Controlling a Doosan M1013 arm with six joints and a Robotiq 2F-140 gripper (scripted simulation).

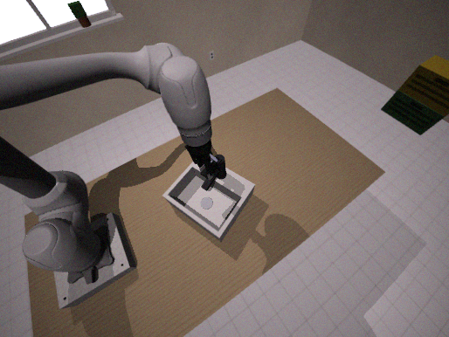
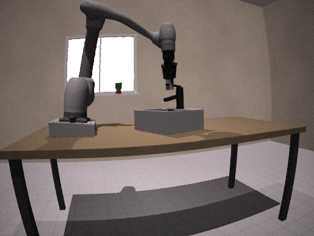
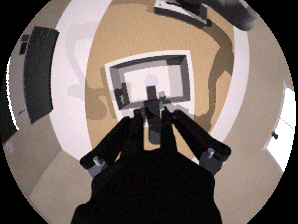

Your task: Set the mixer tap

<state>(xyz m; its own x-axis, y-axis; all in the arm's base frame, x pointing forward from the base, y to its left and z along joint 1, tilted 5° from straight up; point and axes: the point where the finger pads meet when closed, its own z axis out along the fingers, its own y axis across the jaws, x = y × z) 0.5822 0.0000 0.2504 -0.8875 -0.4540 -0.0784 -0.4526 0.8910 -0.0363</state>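
My hand is 50 mm short of the black mixer tap, 50 mm above it and 30 mm to the right of it. Round my hand: sink basin (240 mm below, 30 mm behind, 20 mm to the right).
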